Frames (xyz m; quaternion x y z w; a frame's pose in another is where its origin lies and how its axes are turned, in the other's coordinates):
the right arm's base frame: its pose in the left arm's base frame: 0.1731 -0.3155 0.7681 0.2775 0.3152 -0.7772 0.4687
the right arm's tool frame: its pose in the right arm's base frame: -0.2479 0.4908 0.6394 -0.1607 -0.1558 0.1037 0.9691
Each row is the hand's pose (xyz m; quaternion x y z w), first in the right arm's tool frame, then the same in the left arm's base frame.
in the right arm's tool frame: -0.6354 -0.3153 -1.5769 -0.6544 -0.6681 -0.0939 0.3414
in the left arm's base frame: 0.0318 0.6064 0.5061 -0.8720 0.1584 -0.1523 0.4375
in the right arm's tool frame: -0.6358 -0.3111 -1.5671 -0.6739 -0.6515 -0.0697 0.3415
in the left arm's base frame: 0.0385 0.6009 0.5125 -0.8647 0.1799 -0.1290 0.4510
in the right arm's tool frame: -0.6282 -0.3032 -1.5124 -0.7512 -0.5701 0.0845 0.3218
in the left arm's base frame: 0.0591 0.5626 0.5473 -0.8079 0.2622 0.0156 0.5275
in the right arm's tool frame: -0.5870 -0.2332 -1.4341 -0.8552 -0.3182 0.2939 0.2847
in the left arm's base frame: 0.1384 0.4835 0.5611 -0.6328 0.4588 0.2337 0.5783
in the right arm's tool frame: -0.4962 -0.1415 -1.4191 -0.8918 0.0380 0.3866 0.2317
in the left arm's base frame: 0.2120 0.4019 0.4918 -0.3826 0.6811 0.3785 0.4965
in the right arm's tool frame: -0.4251 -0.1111 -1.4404 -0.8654 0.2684 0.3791 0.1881
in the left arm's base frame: 0.2217 0.3573 0.4259 -0.2124 0.7939 0.4197 0.3854
